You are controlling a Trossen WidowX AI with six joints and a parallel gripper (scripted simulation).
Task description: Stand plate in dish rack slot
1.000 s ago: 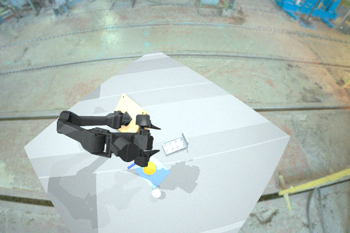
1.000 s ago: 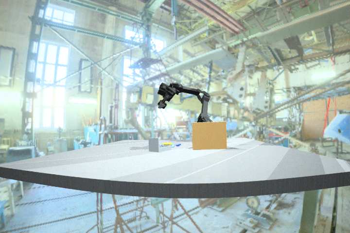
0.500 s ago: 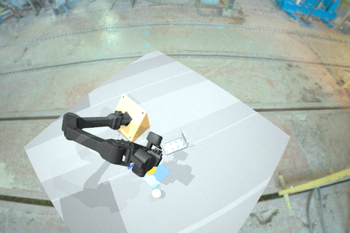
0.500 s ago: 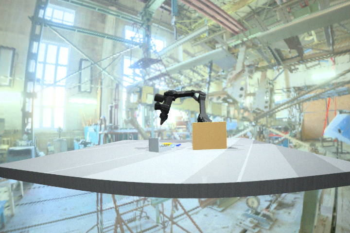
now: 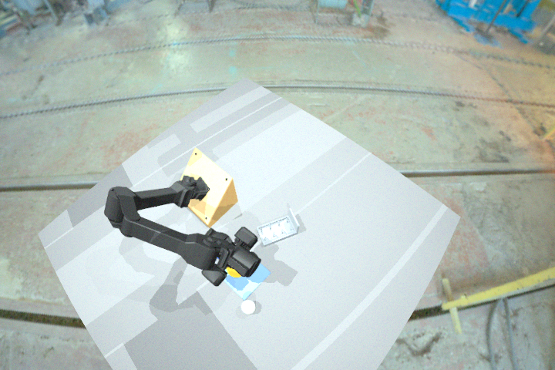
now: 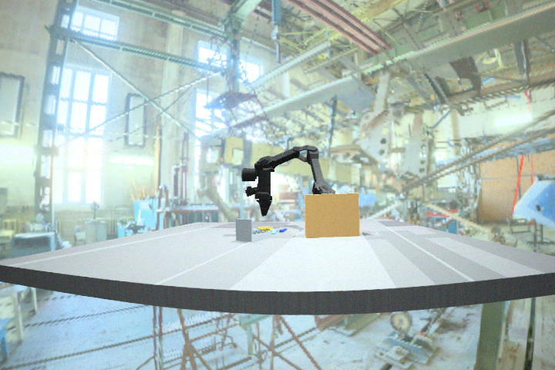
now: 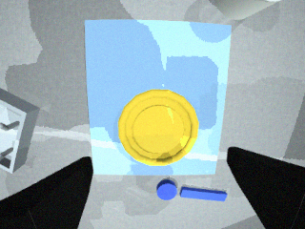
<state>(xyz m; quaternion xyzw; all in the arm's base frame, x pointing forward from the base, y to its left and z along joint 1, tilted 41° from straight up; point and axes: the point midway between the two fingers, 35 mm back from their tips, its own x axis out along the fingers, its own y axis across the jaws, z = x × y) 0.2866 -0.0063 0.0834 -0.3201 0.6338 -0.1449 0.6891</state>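
Right now the yellow plate is 60 mm below my gripper tip. The rest, counted from my gripper tip: white cup: 130 mm ahead, 50 mm to the right, 50 mm below; blue spoon: 80 mm behind, 70 mm below, 50 mm to the right; blue mat: 70 mm below, 20 mm ahead.
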